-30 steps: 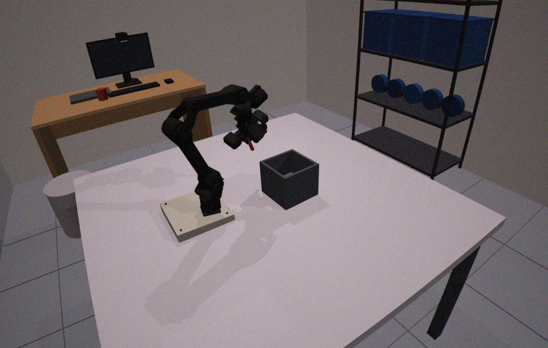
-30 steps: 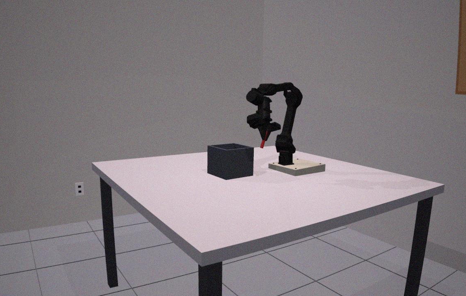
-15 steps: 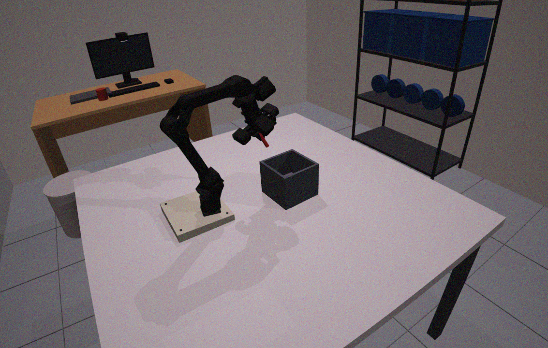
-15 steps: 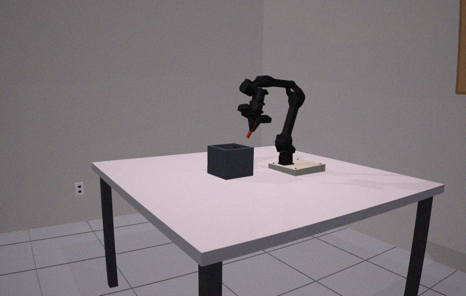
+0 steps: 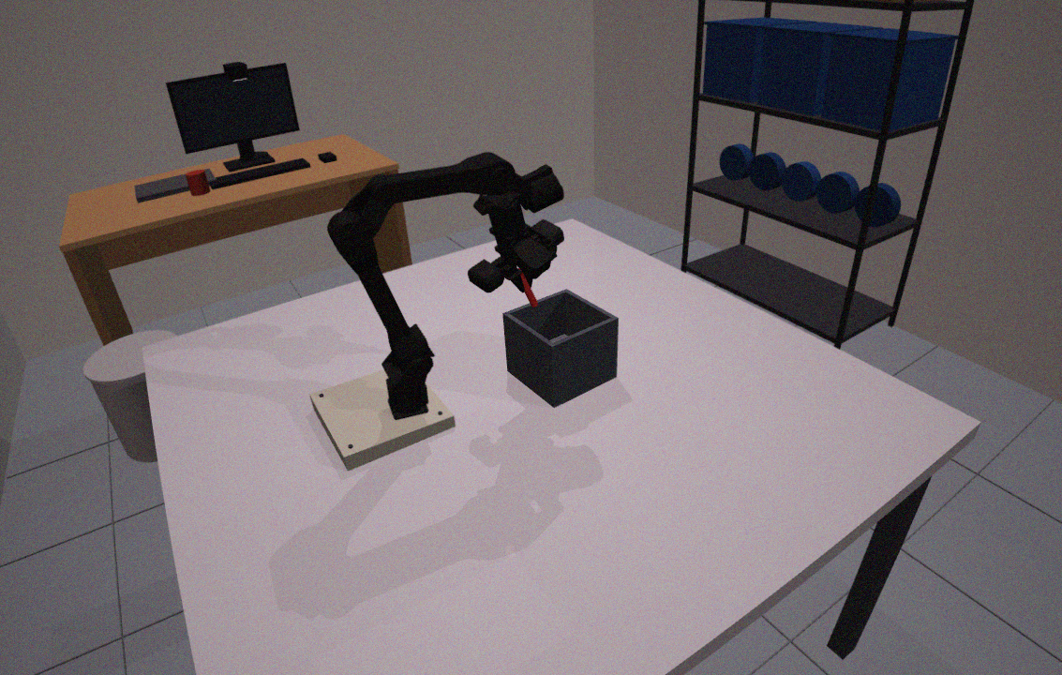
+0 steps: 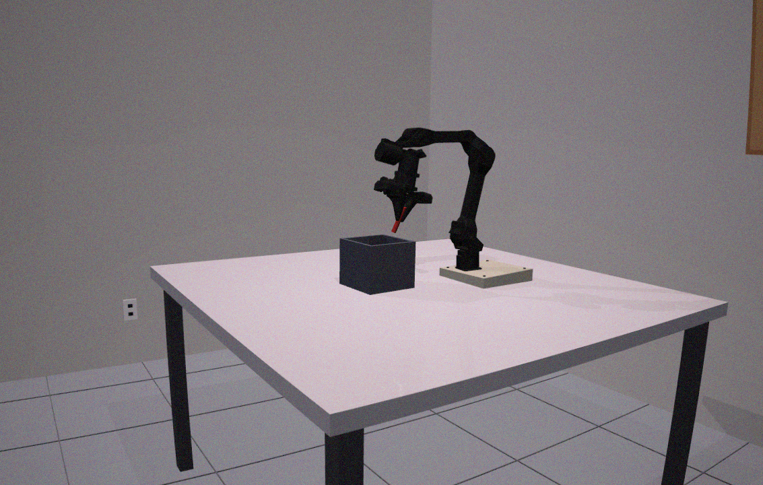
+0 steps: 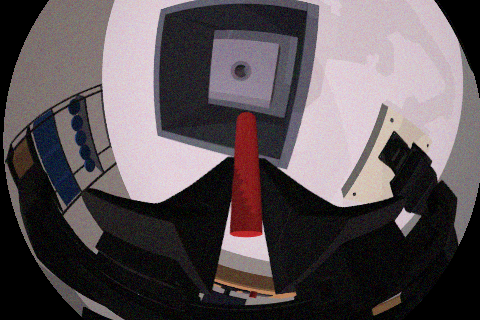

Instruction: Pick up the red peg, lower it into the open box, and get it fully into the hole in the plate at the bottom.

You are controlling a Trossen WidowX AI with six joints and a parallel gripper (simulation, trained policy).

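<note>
The pale plate lies 6 cm ahead of my gripper tip, 3 cm to the right of it and 15 cm below it. Round my gripper tip: red peg (right at my gripper tip).
</note>
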